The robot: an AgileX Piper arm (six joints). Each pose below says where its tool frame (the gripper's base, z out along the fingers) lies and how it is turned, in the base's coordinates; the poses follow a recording.
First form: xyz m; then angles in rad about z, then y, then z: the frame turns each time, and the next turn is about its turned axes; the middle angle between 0 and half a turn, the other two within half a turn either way.
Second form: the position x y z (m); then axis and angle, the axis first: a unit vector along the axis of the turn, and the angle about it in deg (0 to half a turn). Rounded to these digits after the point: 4 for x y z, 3 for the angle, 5 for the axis.
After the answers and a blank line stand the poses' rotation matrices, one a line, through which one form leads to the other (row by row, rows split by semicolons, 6 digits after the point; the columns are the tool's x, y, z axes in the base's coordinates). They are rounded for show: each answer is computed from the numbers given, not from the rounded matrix.
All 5 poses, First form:
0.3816 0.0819 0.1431 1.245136 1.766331 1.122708
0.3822 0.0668 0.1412 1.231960 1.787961 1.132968
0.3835 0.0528 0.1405 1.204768 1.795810 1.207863
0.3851 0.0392 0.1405 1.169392 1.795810 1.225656
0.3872 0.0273 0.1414 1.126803 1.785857 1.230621
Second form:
0.3816 0.0819 0.1431 -0.04869 0.79442 0.60541 152.289
0.3822 0.0668 0.1412 -0.03970 0.80148 0.59670 152.563
0.3835 0.0528 0.1405 0.00124 0.80207 0.59723 154.327
0.3851 0.0392 0.1405 0.02259 0.80272 0.59593 153.726
0.3872 0.0273 0.1414 0.04163 0.80121 0.59694 152.270

-0.880836 -0.354448 0.313838; 0.208599 0.304516 0.929385; -0.424987 0.884102 -0.194291
-0.884544 -0.335005 0.324583; 0.214881 0.324968 0.920990; -0.414015 0.884402 -0.215462
-0.901281 -0.256845 0.348887; 0.260631 0.321832 0.910217; -0.346068 0.911293 -0.223120
-0.895723 -0.229402 0.380862; 0.298183 0.325462 0.897308; -0.329800 0.917306 -0.223120
-0.881881 -0.214887 0.419654; 0.340634 0.324992 0.882241; -0.325966 0.920980 -0.213407

